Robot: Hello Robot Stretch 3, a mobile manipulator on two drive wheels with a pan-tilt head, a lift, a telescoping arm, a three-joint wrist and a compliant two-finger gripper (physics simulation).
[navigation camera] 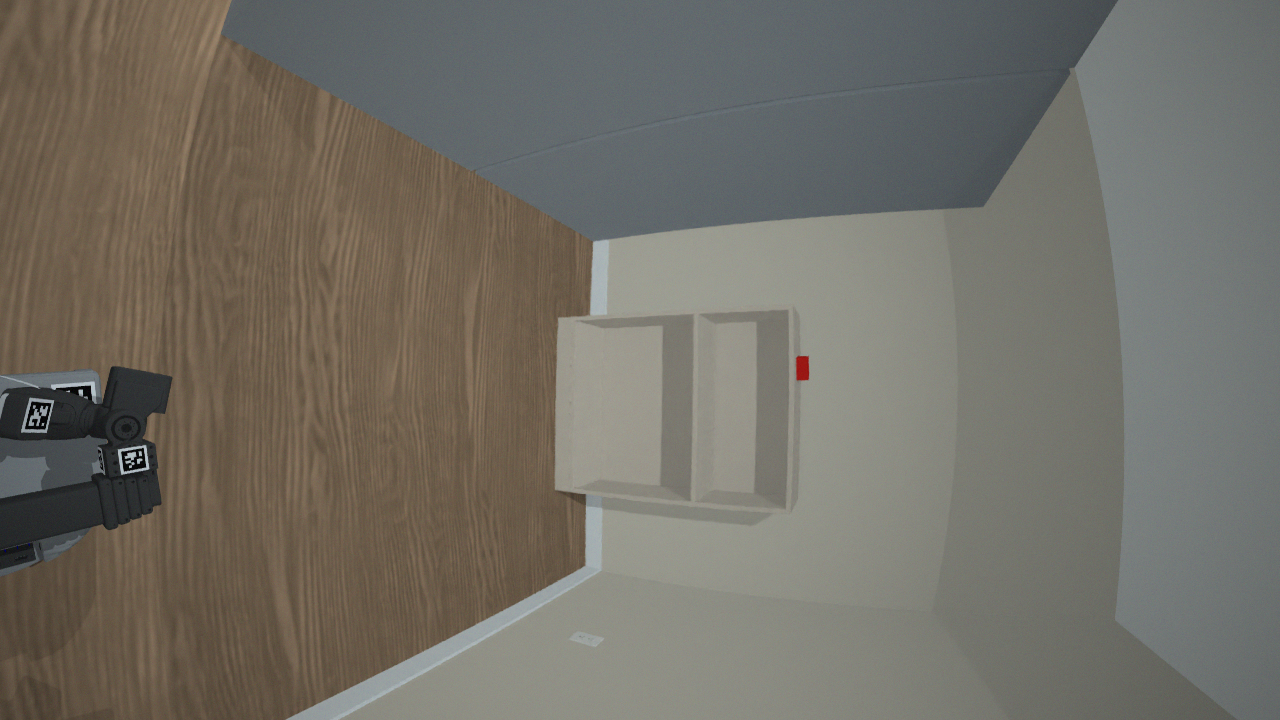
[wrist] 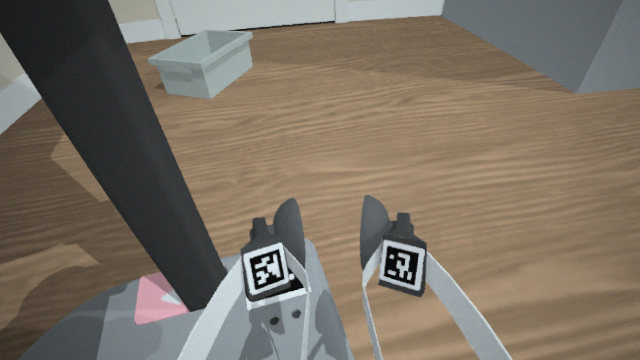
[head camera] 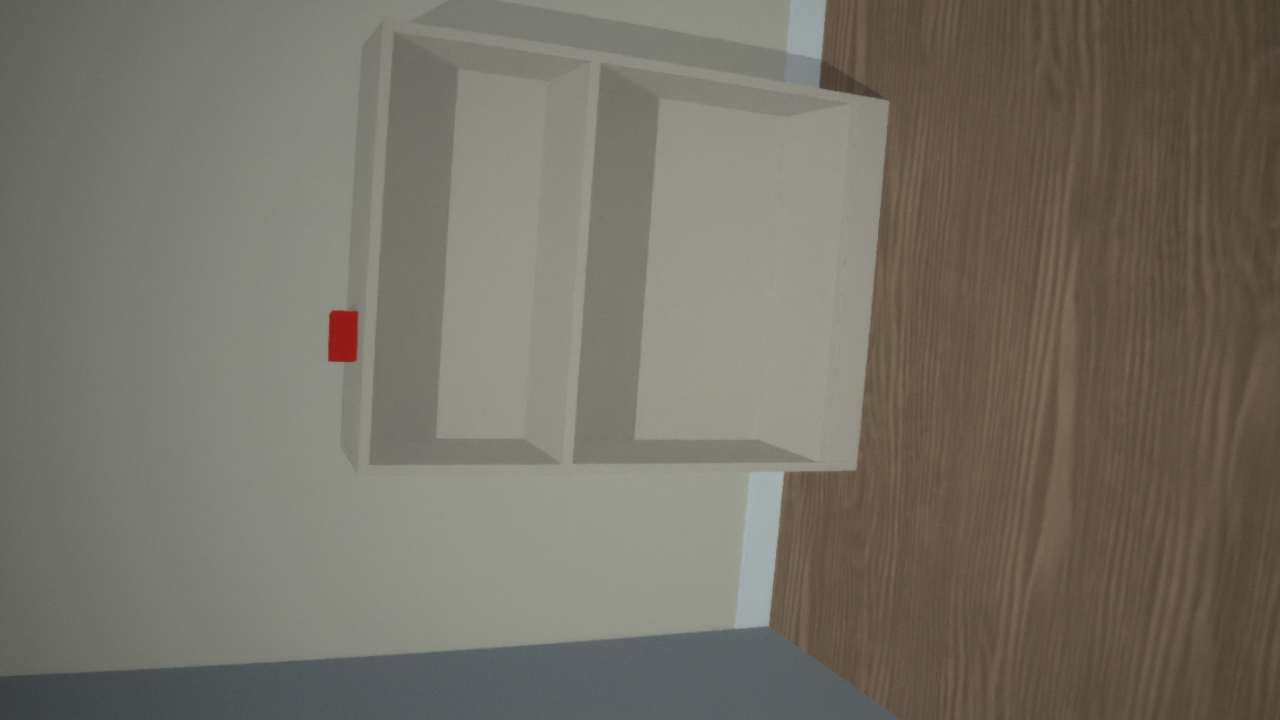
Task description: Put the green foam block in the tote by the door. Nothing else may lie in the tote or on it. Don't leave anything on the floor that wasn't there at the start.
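Frame: origin at the robot's base, x back, y right, z up, level; metres.
Seen in the pictures: gripper, fingertip midpoint: [wrist: 330, 221].
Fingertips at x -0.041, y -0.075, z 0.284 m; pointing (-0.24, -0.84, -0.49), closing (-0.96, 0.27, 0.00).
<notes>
Pixels of each thing's top centre, then the offset from my fingertips to it. "pt": a spot on its surface instead.
- tote at its top centre: [wrist: 203, 44] dy -0.981, dx +0.119, dz -0.164 m
- beige shelf unit at a spot on its surface: [head camera: 856, 268] pt dy +1.898, dx +0.306, dz -0.235 m
The tote [wrist: 185, 80], pale grey-green and open-topped, stands on the floor near the white door [wrist: 250, 12] at the upper left of the wrist view. Part of its inside is hidden by its near walls; nothing shows in the visible part or on its rim. My gripper [wrist: 330, 221] is open and empty, with its fingers apart above the edge of the robot's base, well short of the tote. The green foam block does not show in the current views.
A red block [head camera: 343, 335] [navigation camera: 802, 368] sits on top of a beige shelf unit [head camera: 856, 268] [navigation camera: 564, 402] against the wall. A grey-blue partition [head camera: 447, 685] [navigation camera: 626, 107] [wrist: 530, 35] stands beside it. The dark mast [wrist: 115, 125] crosses the left of the wrist view.
</notes>
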